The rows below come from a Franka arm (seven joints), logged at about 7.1 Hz.
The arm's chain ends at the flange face. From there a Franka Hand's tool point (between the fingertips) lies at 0.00 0.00 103.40 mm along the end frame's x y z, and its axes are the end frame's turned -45 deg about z.
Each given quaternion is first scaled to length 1.
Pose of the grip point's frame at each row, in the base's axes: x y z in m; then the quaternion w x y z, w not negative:
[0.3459, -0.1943, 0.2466, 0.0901, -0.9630, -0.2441, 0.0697]
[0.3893, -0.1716, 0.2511, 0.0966, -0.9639, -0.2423, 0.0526]
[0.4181, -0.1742, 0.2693, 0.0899, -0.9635, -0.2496, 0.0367]
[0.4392, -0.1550, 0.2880, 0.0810, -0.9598, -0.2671, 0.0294]
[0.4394, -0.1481, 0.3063, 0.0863, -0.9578, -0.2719, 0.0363]
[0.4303, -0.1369, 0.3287, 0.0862, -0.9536, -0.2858, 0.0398]
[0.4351, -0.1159, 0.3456, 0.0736, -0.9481, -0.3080, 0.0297]
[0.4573, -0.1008, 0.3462, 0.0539, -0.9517, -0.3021, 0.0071]
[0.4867, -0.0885, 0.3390, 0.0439, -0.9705, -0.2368, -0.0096]
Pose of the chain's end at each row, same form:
[0.3643, -0.2087, 0.3473, 0.0566, -0.9831, 0.1430, 0.0989]
[0.4046, -0.1882, 0.3520, 0.0691, -0.9833, 0.1450, 0.0856]
[0.4301, -0.1902, 0.3708, 0.0690, -0.9856, 0.1381, 0.0683]
[0.4495, -0.1695, 0.3899, 0.0636, -0.9890, 0.1205, 0.0582]
[0.4514, -0.1632, 0.4079, 0.0658, -0.9889, 0.1153, 0.0666]
[0.4432, -0.1515, 0.4302, 0.0644, -0.9904, 0.1009, 0.0698]
[0.4456, -0.1284, 0.4477, 0.0566, -0.9938, 0.0783, 0.0556]
[0.4621, -0.1110, 0.4490, 0.0471, -0.9949, 0.0851, 0.0272]
[0.4869, -0.0978, 0.4420, 0.0442, -0.9873, 0.1526, 0.0079]

